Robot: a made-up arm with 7 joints.
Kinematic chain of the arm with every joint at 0, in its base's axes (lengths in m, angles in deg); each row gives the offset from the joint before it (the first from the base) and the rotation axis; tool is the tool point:
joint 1: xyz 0 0.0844 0 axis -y
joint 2: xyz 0 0.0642 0 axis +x
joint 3: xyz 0 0 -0.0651 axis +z
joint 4: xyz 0 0 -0.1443 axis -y
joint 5: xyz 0 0 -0.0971 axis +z
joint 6: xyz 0 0 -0.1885 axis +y
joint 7: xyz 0 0 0 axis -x
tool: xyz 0 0 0
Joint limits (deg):
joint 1: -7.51..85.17
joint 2: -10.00..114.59
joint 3: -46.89..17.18
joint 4: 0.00..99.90
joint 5: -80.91..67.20
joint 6: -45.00..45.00
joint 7: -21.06..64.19
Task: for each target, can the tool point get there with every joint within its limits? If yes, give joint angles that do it. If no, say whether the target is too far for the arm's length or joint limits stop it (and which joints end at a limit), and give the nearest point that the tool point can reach.
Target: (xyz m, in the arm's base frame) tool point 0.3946 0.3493 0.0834
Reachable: yes | joints 69.68 26.05 8.07 49.58 -19.85 34.65 35.11
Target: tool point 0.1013 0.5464 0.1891
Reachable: yes | joints 70.75 80.19 9.38 48.76 -25.74 -25.48 2.95
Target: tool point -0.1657 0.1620 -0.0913
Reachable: no: joint limits stop it (at a limit: joint 1, joint 3, joint 4) | nearest point 0.1568 0.1795 -0.2816 | short by 0.375 m
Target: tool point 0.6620 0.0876 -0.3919
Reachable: no: too far | nearest point 0.4246 0.1095 -0.2514 | short by 0.277 m
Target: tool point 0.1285 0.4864 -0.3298
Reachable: yes | joints 7.10 44.37 1.02 17.69 4.63 23.92 -13.95
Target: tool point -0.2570 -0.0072 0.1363
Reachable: no: joint limits stop it (at a limit: joint 1, joint 2, joint 3, joint 4) | nearest point -0.1191 0.2598 0.2798 | short by 0.333 m
